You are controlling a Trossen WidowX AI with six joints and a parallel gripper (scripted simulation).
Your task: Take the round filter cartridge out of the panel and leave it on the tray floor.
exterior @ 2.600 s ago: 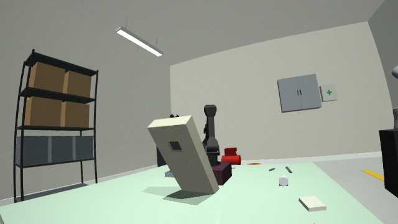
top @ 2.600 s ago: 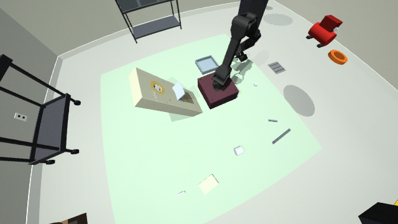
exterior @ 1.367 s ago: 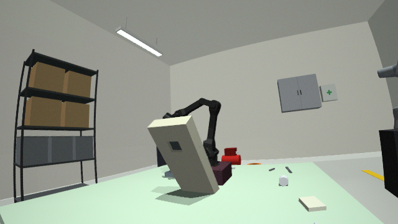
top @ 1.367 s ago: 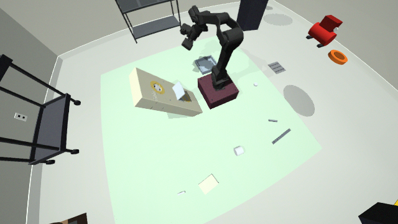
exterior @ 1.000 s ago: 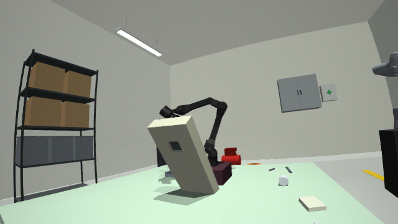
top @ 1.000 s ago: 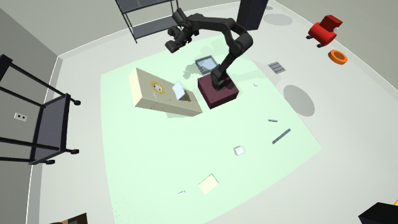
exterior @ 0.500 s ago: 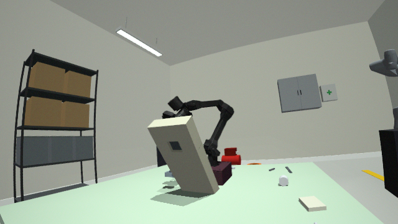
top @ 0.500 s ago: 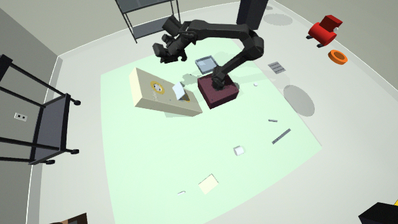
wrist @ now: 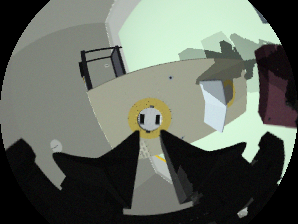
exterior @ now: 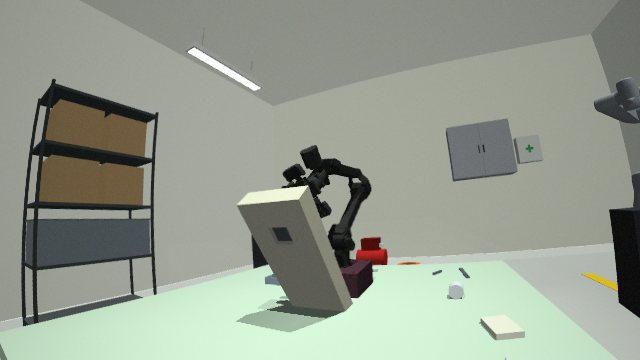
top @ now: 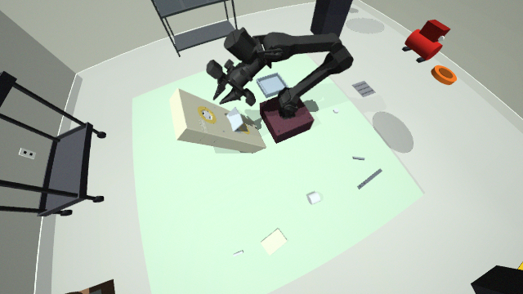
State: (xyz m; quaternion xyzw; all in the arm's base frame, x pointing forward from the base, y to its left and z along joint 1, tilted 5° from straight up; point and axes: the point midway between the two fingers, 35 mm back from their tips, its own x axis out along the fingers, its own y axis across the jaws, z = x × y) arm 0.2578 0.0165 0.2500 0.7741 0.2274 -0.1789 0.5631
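Now: gripper tip 60 mm short of the round filter cartridge, 50 mm above it and 20 mm to the right of it. From my gripper tip the other things lie so: small white pin: 500 mm to the left, 310 mm below, 80 mm ahead; then blue-grey tray: 330 mm to the right, 310 mm behind, 300 mm below; then cream pad: 490 mm to the left, 300 mm below, 70 mm behind.
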